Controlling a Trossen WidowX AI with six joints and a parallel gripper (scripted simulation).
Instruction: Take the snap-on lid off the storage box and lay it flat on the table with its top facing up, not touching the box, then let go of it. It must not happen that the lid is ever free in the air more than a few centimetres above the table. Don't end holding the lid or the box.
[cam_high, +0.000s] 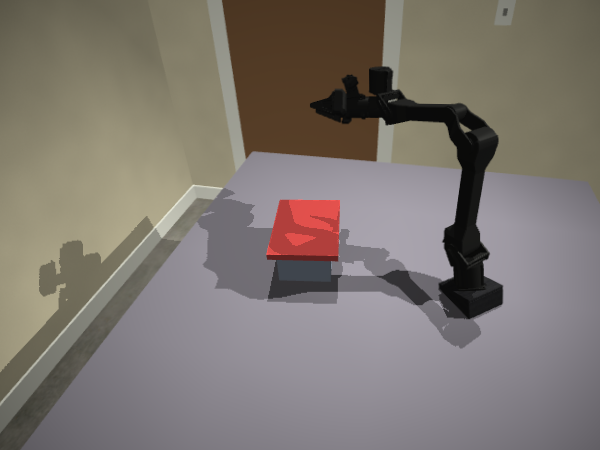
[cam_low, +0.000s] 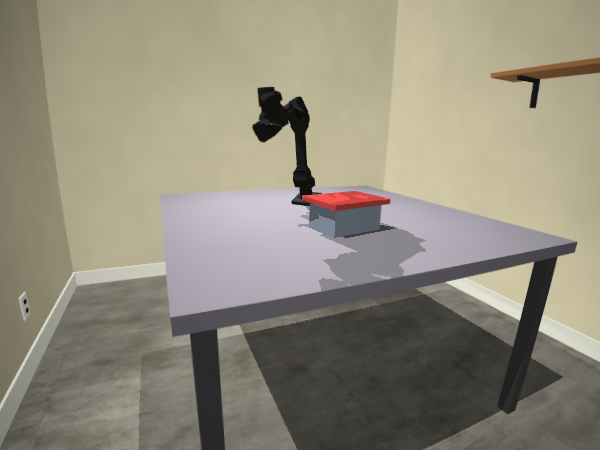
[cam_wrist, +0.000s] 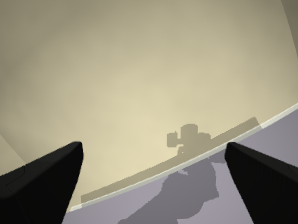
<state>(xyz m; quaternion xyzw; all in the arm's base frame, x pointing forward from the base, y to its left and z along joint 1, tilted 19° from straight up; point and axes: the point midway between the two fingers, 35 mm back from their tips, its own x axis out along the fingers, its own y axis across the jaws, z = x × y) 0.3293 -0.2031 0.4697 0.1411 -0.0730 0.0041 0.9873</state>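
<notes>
The lid is 25 cm below my hand, 22 cm to the left of it and 4 cm ahead of it. Also, from my hand: storage box: 31 cm below, 22 cm to the left, 4 cm ahead.
</notes>
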